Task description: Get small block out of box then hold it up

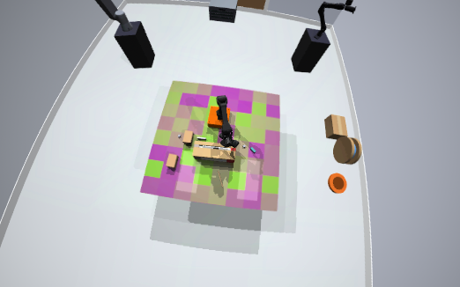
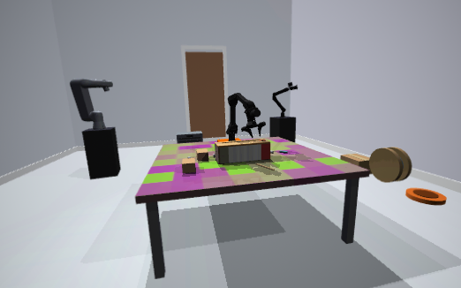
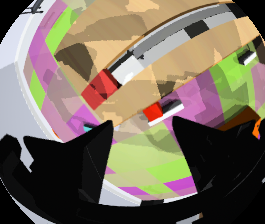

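Now: gripper tip 130 mm above the red piece, 40 mm past it and 30 mm to the right of it. From my gripper tip the other things lie so: long tan box 140 mm to the right, 80 mm below, 20 mm ahead; cyan piece 230 mm to the left, 140 mm below, 20 mm ahead; thin stick 310 mm ahead, 140 mm below, 90 mm to the right.
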